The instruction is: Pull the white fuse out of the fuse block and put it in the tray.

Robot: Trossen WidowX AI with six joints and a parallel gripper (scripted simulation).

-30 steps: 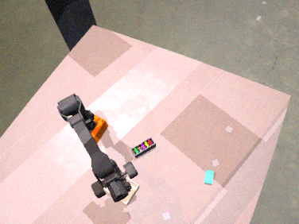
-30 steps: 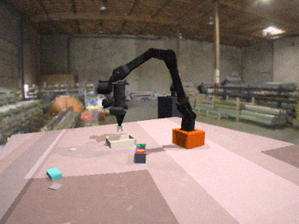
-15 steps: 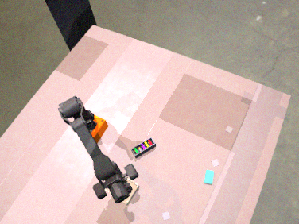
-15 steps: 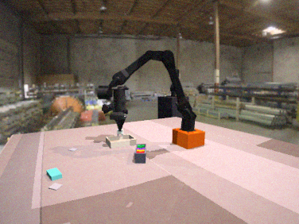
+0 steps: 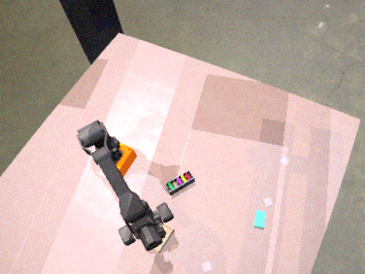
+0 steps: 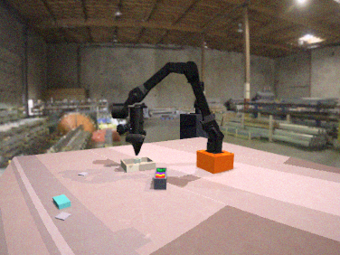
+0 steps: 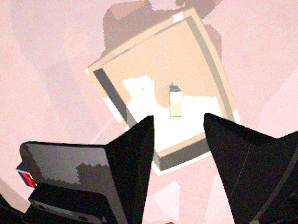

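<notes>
My gripper tip is 3 cm above the white fuse. Also, from my gripper tip: white tray (5 cm below); green fuse (18 cm to the left, 3 cm below, 1 cm behind); purple fuse (21 cm to the left, 3 cm below, 1 cm ahead).
</notes>
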